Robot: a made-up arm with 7 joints. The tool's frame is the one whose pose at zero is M. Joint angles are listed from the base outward.
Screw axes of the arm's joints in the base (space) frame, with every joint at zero. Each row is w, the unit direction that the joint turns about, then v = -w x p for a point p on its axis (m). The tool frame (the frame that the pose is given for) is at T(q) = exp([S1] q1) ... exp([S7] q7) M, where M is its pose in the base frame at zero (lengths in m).
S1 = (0, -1, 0, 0.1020, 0.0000, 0.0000)
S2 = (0, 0, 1, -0.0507, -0.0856, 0.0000)
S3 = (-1, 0, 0, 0.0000, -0.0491, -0.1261)
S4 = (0, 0, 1, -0.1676, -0.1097, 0.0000)
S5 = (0, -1, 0, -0.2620, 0.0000, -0.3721)
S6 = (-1, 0, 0, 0.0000, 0.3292, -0.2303)
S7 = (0, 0, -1, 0.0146, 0.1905, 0.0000)
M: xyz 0.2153 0.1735 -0.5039 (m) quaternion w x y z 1 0 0 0
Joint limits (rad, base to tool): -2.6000..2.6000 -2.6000..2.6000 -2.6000..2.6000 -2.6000..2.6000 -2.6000..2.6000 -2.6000..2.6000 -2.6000..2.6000
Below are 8 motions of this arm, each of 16 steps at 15 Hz.
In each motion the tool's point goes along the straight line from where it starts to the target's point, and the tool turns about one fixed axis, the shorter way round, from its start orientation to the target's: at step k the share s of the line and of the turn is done. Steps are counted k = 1, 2, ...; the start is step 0. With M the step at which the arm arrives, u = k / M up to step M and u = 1 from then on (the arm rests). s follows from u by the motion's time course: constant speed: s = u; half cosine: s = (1 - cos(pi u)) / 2; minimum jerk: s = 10 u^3 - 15 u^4 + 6 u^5.
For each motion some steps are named. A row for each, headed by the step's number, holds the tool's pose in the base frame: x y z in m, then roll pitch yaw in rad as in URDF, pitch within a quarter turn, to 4 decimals.
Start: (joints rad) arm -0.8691 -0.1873 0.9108 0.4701 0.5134 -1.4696 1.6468
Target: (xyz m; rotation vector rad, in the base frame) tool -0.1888 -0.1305 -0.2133 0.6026 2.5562 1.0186
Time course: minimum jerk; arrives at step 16
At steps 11, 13, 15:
11: -0.1750 -0.1482 -0.2249 2.6071 0.4570 2.6510
13: -0.1851 -0.1353 -0.2165 2.4136 0.2259 2.6197
15: -0.1886 -0.1307 -0.2134 2.3490 0.1432 2.6198

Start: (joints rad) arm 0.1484 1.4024 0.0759 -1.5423 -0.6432 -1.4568 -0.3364
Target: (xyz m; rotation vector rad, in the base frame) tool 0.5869 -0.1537 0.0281 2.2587 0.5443 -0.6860
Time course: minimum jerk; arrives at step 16
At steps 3, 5, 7, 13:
3: 0.4848 0.0604 0.2059 1.5247 0.1176 -0.0983
5: 0.4989 0.0309 0.1814 1.6331 0.2043 -0.0884
7: 0.5208 -0.0150 0.1433 1.8087 0.3355 -0.0531
13: 0.5817 -0.1427 0.0372 2.3942 0.6382 0.1968

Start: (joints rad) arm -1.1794 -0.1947 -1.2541 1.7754 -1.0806 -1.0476 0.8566
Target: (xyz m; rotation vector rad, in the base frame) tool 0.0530 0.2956 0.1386 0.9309 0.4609 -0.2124
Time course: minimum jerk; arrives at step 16
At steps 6, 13, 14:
6: 0.0528 0.2469 0.2513 1.8203 0.8903 1.3044
13: 0.0530 0.2923 0.1462 0.9821 0.5354 0.0805
14: 0.0530 0.2945 0.1411 0.9643 0.5040 0.0417

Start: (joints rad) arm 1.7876 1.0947 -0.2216 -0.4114 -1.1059 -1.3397 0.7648
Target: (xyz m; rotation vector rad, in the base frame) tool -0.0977 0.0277 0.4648 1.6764 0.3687 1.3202
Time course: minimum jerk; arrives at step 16
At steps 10, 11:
10: -0.0287 0.1186 0.4843 1.3982 -0.3351 0.7706
11: -0.0526 0.0872 0.4776 1.4589 -0.4349 0.8799

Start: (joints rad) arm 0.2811 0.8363 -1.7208 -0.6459 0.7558 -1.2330 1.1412
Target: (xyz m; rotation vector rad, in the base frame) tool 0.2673 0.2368 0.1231 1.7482 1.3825 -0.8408
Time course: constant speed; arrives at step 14
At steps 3, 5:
3: 0.1883 0.2447 0.1341 3.0837 0.8090 1.2577
5: 0.2026 0.2433 0.1321 3.0474 0.8462 1.2497

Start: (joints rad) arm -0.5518 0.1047 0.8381 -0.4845 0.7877 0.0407 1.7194
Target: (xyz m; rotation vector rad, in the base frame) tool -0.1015 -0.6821 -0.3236 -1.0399 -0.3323 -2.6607
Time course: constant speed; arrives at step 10
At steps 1, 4, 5, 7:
1: 0.3258 -0.5595 -0.4184 0.6236 -0.8061 -1.9052
4: 0.1834 -0.6003 -0.3868 0.4762 -0.7516 -2.2455
5: 0.1359 -0.6140 -0.3763 0.4238 -0.7417 -2.3578
7: 0.0409 -0.6412 -0.3552 0.3172 -0.7351 -2.5817

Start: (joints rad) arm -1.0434 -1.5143 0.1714 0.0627 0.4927 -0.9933 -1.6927
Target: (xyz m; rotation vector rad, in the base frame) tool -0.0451 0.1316 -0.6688 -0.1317 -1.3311 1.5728
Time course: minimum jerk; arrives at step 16
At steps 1, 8, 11, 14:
1: -0.4272 0.0118 -0.2410 -0.0464 0.2141 0.6224
8: -0.2366 0.0716 -0.4544 -0.4004 -0.3510 1.2357
11: -0.1140 0.1100 -0.5916 -0.8355 -0.5279 1.7935
14: -0.0512 0.1297 -0.6619 -1.0916 -0.5232 2.1096

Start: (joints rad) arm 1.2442 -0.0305 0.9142 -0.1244 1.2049 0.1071 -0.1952
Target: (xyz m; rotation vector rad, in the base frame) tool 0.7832 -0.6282 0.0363 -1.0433 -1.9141 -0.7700
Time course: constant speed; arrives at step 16
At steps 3, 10, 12, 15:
3: 0.7551 -0.5057 0.3913 -3.0296 -0.6600 1.9522
10: 0.7702 -0.5717 0.2001 3.1001 -0.8745 2.0889
12: 0.7745 -0.5905 0.1455 3.0398 -0.9324 2.1446
15: 0.7810 -0.6188 0.0636 2.9281 -1.0145 2.2496

